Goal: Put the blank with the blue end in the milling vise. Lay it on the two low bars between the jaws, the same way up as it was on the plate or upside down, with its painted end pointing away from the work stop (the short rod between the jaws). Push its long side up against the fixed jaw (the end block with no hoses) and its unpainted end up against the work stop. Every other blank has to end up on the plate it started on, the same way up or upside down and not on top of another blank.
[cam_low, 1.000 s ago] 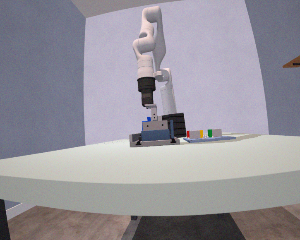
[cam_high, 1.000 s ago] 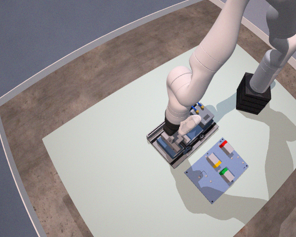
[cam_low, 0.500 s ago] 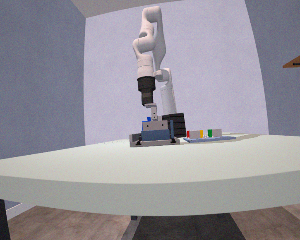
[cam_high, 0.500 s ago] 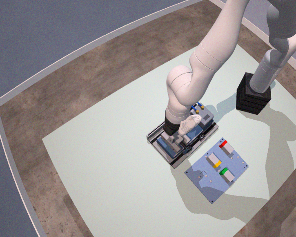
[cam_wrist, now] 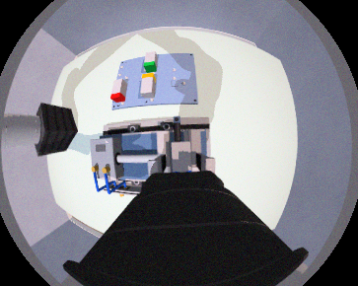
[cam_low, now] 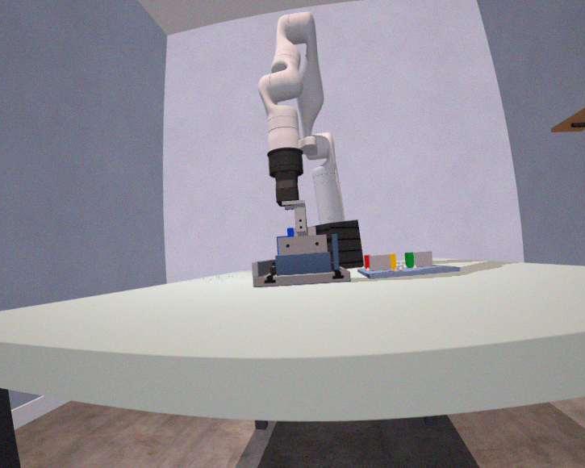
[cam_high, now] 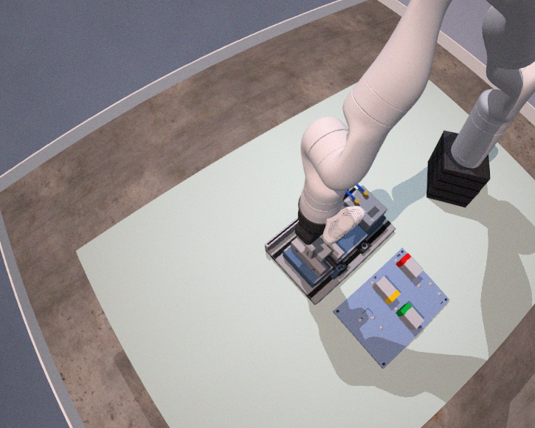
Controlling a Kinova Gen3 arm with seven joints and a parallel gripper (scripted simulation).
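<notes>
My gripper is now 20 mm above the blank with blue end. Round my hand: vise (70 mm behind, 10 mm to the left, 80 mm below); then blank with yellow end (60 mm behind, 190 mm to the left, 100 mm below); then fixed jaw (30 mm ahead, 50 mm below).
</notes>
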